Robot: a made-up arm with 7 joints. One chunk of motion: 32 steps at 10 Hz.
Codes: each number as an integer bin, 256 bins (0 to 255) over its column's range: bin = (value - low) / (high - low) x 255, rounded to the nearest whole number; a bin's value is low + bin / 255 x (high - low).
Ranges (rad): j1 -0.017..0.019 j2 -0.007..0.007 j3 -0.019..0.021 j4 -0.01..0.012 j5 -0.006..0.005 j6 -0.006..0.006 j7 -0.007..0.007
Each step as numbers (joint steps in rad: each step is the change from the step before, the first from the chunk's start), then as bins.
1 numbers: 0.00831 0.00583 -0.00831 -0.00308 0.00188 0.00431 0.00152
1 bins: 179 234 68 80 183 219 155
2 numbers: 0.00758 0.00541 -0.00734 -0.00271 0.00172 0.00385 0.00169
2 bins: 174 226 74 84 179 209 158
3 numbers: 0.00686 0.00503 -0.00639 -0.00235 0.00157 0.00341 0.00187
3 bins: 169 219 80 89 175 200 162
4 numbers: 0.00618 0.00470 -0.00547 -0.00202 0.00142 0.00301 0.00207
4 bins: 164 213 86 92 172 191 165
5 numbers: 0.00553 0.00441 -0.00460 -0.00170 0.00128 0.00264 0.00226
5 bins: 160 208 92 96 169 184 169
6 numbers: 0.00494 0.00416 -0.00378 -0.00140 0.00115 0.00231 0.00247
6 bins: 155 203 97 100 166 177 172
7 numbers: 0.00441 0.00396 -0.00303 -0.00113 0.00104 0.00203 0.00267
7 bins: 152 200 102 103 163 171 176
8 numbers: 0.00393 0.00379 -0.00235 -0.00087 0.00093 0.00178 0.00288
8 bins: 148 197 106 106 161 165 180
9 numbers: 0.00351 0.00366 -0.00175 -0.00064 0.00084 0.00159 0.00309
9 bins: 145 194 110 108 159 161 184
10 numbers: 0.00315 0.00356 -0.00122 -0.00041 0.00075 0.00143 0.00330
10 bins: 143 192 113 111 156 158 188
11 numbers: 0.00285 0.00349 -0.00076 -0.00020 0.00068 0.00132 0.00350
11 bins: 141 191 116 114 155 156 191
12 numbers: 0.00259 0.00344 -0.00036 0.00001 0.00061 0.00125 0.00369
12 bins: 139 190 119 116 153 154 195
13 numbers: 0.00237 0.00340 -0.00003 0.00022 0.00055 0.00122 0.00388
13 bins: 137 189 121 118 152 153 198
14 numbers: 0.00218 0.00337 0.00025 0.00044 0.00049 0.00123 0.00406
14 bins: 136 189 123 121 150 154 201
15 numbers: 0.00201 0.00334 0.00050 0.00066 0.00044 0.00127 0.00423
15 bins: 135 188 124 124 149 154 205
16 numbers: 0.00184 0.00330 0.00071 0.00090 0.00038 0.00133 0.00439
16 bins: 133 188 126 126 148 156 207
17 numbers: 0.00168 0.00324 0.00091 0.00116 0.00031 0.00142 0.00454
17 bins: 132 187 127 129 146 158 210
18 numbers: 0.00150 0.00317 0.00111 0.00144 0.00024 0.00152 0.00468
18 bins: 131 185 128 133 145 160 213
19 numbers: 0.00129 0.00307 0.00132 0.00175 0.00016 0.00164 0.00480
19 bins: 130 183 130 136 143 162 215
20 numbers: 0.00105 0.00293 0.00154 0.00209 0.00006 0.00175 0.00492
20 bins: 128 181 131 140 140 165 217
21 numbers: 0.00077 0.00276 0.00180 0.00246 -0.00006 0.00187 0.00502
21 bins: 126 178 133 144 138 167 219
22 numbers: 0.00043 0.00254 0.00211 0.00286 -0.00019 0.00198 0.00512
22 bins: 123 174 135 149 135 170 221
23 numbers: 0.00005 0.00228 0.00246 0.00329 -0.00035 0.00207 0.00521
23 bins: 121 169 137 154 131 171 222
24 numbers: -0.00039 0.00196 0.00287 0.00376 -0.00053 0.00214 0.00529
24 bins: 118 163 139 159 127 173 224
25 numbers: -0.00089 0.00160 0.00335 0.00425 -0.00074 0.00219 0.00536
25 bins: 114 157 142 165 122 174 225
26 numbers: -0.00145 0.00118 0.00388 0.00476 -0.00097 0.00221 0.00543
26 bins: 110 149 146 171 117 174 226
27 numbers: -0.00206 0.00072 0.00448 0.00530 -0.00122 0.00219 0.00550
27 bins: 106 141 150 177 111 174 228
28 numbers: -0.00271 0.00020 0.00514 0.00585 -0.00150 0.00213 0.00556
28 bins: 101 131 154 184 104 173 229
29 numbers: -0.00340 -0.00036 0.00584 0.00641 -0.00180 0.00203 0.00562
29 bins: 96 121 158 190 97 171 230
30 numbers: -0.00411 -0.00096 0.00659 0.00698 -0.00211 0.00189 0.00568
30 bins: 91 110 163 197 90 168 231
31 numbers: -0.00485 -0.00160 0.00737 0.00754 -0.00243 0.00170 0.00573
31 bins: 86 98 168 203 83 164 232
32 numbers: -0.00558 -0.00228 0.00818 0.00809 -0.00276 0.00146 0.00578
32 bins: 81 86 173 210 75 159 233
